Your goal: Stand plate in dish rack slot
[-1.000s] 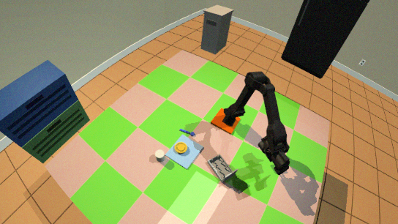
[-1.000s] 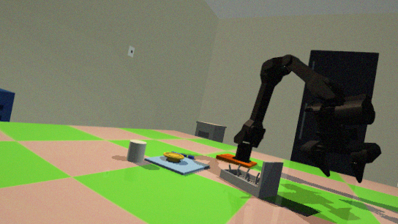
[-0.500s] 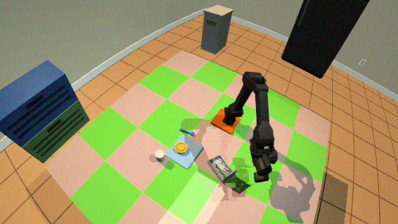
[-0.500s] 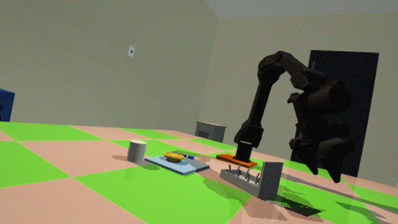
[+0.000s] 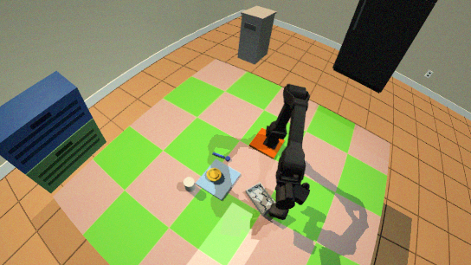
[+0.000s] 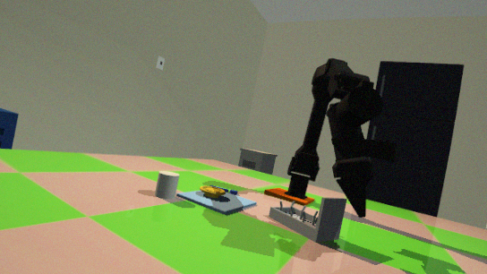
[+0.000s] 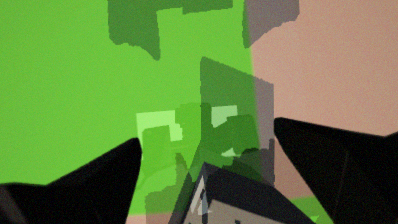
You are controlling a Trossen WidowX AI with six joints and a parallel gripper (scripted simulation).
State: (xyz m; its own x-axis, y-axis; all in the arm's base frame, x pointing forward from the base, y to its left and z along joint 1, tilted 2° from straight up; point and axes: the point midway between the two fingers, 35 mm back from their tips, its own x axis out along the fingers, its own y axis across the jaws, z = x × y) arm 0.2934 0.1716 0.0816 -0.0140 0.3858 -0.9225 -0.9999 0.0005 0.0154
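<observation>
My gripper tip is 10 cm to the left of the grey dish rack and 4 cm above it. Round my gripper tip: yellow plate (32 cm to the right, 5 cm below); blue spoon (10 cm behind, 34 cm to the right, 6 cm below); light blue mat (30 cm to the right, 6 cm below).
</observation>
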